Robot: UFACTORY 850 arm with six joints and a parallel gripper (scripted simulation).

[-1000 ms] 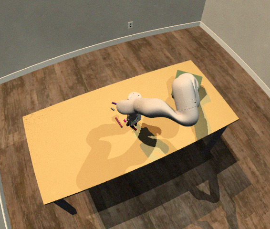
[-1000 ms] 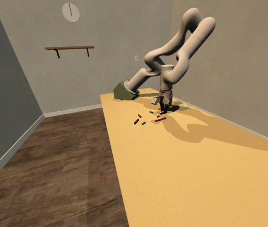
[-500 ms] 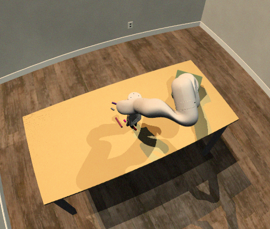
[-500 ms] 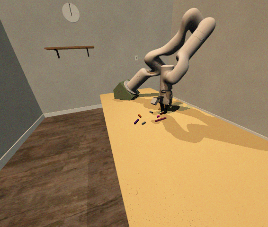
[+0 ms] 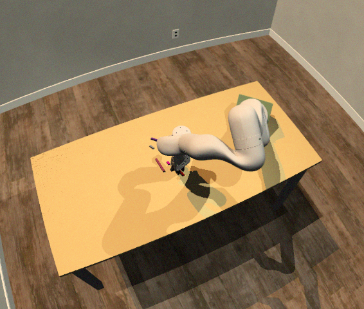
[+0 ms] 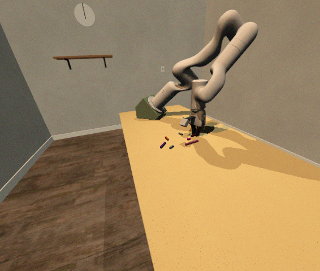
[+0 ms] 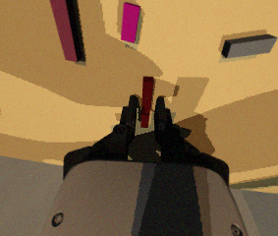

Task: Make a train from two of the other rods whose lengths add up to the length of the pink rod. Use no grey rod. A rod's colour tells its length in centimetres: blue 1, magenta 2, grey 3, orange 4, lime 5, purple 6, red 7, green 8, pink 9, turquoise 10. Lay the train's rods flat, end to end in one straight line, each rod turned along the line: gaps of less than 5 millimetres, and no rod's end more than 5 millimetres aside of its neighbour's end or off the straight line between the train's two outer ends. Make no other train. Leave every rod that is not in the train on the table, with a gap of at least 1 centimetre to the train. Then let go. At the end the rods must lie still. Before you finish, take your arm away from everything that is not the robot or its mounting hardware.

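Now: hand 20 mm above the red rod. The rest, counted from my hand: magenta rod 60 mm to the right, 50 mm ahead, 20 mm below; then orange rod 190 mm to the right, 20 mm below, 20 mm ahead; then pink rod 100 mm ahead, 60 mm to the right, 20 mm below.
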